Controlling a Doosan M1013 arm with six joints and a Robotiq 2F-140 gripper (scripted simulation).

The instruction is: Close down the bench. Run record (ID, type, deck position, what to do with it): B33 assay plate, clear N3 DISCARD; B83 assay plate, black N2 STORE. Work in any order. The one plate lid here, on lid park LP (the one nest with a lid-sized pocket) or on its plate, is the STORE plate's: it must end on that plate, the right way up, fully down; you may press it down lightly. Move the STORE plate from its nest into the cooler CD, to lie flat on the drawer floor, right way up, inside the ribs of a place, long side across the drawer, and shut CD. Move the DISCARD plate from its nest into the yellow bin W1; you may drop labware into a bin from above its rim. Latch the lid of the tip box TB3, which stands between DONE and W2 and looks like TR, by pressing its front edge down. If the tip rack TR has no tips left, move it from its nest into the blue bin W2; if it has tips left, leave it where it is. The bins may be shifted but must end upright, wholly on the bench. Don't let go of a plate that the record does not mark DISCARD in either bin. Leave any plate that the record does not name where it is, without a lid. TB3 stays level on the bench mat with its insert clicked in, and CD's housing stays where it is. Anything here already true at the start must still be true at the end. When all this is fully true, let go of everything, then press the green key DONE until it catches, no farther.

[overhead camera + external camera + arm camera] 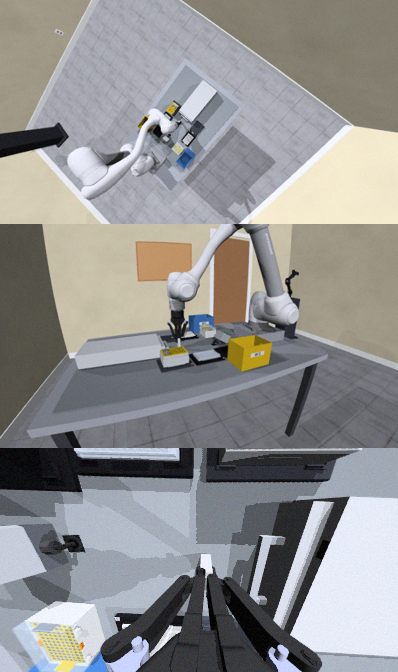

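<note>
My hand is 160 mm to the right of the black nest, 140 mm past it and 30 mm above it. Also, from my hand: see-through plate lid (190 mm ahead, 40 mm to the left, 10 mm below); then tip rack TR (190 mm to the left, 30 mm ahead, 20 mm above); then black plate (190 mm ahead, 40 mm to the left, 20 mm below).
</note>
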